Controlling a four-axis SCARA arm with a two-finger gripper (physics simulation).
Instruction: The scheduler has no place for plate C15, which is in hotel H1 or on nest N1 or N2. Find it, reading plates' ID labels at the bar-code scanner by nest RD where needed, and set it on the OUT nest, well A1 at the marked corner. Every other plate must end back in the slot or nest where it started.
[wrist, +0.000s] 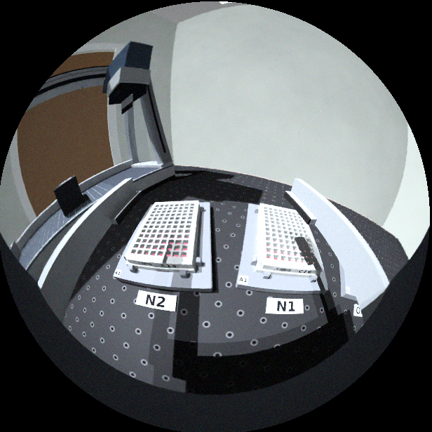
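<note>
My gripper (213, 181) is open, its two long pale fingers wide apart at the left and right of the wrist view, with no plate between them. A white well plate (165, 230) sits on nest N2 (150, 279), left of centre; its front label is shaded and I cannot read it. Another white well plate (280, 230) sits on nest N1 (247, 245), right of centre; its small front label appears to read C16. A1 tags show at the front left corners of both nests. The OUT nest is mostly hidden behind the right finger; part of its name label (357, 310) shows.
A blue-topped grey device (131, 62) stands on a post at the back left. A black upright block (71, 195) stands on the pale ledge beyond the left finger. The dark perforated deck (230, 334) runs in front of the nests, with shadows across it. Hotel H1 does not show.
</note>
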